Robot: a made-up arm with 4 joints.
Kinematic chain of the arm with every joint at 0, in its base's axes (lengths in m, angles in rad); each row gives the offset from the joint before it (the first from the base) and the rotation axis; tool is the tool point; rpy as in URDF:
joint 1: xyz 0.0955 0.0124 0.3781 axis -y
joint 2: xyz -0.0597 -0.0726 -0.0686 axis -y
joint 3: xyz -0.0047 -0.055 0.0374 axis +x
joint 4: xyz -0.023 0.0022 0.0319 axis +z
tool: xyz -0.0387 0.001 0.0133 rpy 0 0 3.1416
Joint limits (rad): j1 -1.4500..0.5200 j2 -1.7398..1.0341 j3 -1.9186..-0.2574 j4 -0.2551..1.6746
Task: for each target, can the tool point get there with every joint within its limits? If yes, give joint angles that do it. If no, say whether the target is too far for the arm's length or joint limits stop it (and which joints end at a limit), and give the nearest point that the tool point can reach.
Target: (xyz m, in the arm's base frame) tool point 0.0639 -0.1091 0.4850
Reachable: yes | joints -1.0650 -0.1274 -0.5094 0.5831
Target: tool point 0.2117 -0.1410 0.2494
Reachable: no: joint limits stop it (at a limit: joint 2, joint 4) | nearest point 0.1429 -0.1269 0.3256 | short by 0.104 m
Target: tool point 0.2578 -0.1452 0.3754
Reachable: no: joint limits stop it (at a limit: joint 1, joint 2, joint 4) | nearest point 0.1580 -0.1258 0.3446 | short by 0.106 m
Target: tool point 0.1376 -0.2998 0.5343
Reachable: no: too far | nearest point 0.0917 -0.1387 0.4931 | short by 0.172 m
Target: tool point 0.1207 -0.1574 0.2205
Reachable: no: joint limits stop it (at a limit: joint 2, joint 4) | nearest point 0.1064 -0.1356 0.3098 | short by 0.093 m
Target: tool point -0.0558 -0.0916 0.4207
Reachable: yes | joints -0.4856 0.5275 -0.8052 0.4291
